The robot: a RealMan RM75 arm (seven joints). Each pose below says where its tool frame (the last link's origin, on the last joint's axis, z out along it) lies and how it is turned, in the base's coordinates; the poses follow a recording.
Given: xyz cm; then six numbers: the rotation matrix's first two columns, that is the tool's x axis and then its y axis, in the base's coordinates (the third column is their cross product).
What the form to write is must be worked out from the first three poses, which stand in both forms.
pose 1, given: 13.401 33.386 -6.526 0.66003 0.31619 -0.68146 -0.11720 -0.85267 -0.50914
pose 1, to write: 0.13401 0.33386 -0.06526 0.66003 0.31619 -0.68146 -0.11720 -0.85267 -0.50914
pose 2, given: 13.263 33.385 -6.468 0.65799 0.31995 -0.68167 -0.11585 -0.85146 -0.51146
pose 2, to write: 0.13263 0.33385 -0.06468 0.65799 0.31995 -0.68167 -0.11585 -0.85146 -0.51146
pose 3, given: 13.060 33.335 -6.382 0.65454 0.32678 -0.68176 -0.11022 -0.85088 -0.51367
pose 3, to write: 0.13060 0.33335 -0.06382 0.65454 0.32678 -0.68176 -0.11022 -0.85088 -0.51367
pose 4, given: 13.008 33.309 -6.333 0.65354 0.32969 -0.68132 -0.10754 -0.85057 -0.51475
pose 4, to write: 0.13008 0.33309 -0.06333 0.65354 0.32969 -0.68132 -0.10754 -0.85057 -0.51475
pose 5, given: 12.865 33.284 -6.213 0.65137 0.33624 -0.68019 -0.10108 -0.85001 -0.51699
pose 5, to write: 0.12865 0.33284 -0.06213 0.65137 0.33624 -0.68019 -0.10108 -0.85001 -0.51699
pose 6, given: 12.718 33.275 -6.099 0.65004 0.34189 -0.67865 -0.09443 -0.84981 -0.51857
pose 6, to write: 0.12718 0.33275 -0.06099 0.65004 0.34189 -0.67865 -0.09443 -0.84981 -0.51857
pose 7, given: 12.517 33.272 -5.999 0.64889 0.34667 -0.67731 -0.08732 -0.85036 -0.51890
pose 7, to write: 0.12517 0.33272 -0.05999 0.64889 0.34667 -0.67731 -0.08732 -0.85036 -0.51890
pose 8, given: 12.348 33.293 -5.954 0.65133 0.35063 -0.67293 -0.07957 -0.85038 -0.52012
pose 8, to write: 0.12348 0.33293 -0.05954 0.65133 0.35063 -0.67293 -0.07957 -0.85038 -0.52012
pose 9, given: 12.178 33.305 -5.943 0.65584 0.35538 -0.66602 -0.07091 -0.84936 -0.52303
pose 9, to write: 0.12178 0.33305 -0.05943 0.65584 0.35538 -0.66602 -0.07091 -0.84936 -0.52303
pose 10, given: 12.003 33.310 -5.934 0.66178 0.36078 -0.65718 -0.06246 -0.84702 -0.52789
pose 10, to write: 0.12003 0.33310 -0.05934 0.66178 0.36078 -0.65718 -0.06246 -0.84702 -0.52789
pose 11, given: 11.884 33.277 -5.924 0.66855 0.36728 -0.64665 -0.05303 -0.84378 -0.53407
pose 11, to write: 0.11884 0.33277 -0.05924 0.66855 0.36728 -0.64665 -0.05303 -0.84378 -0.53407
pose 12, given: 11.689 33.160 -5.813 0.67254 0.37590 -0.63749 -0.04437 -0.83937 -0.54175
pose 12, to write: 0.11689 0.33160 -0.05813 0.67254 0.37590 -0.63749 -0.04437 -0.83937 -0.54175
